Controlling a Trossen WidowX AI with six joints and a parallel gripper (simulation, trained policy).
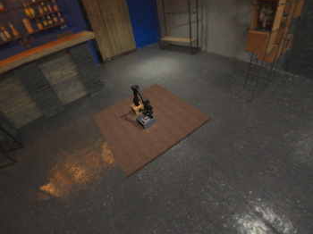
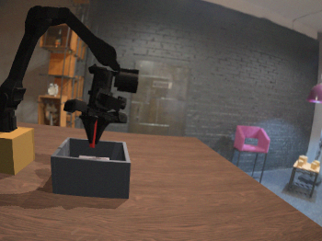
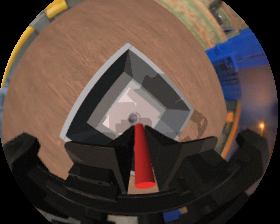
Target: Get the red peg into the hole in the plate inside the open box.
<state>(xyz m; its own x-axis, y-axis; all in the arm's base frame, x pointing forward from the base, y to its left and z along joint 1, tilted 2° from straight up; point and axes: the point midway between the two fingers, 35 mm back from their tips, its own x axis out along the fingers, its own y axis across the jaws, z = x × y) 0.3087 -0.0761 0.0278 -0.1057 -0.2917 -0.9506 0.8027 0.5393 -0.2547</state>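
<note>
Now: gripper tip 3 cm below the red peg and 1 cm to the right of it. Round my gripper tip: plate (6 cm below); grey box (8 cm below).
</note>
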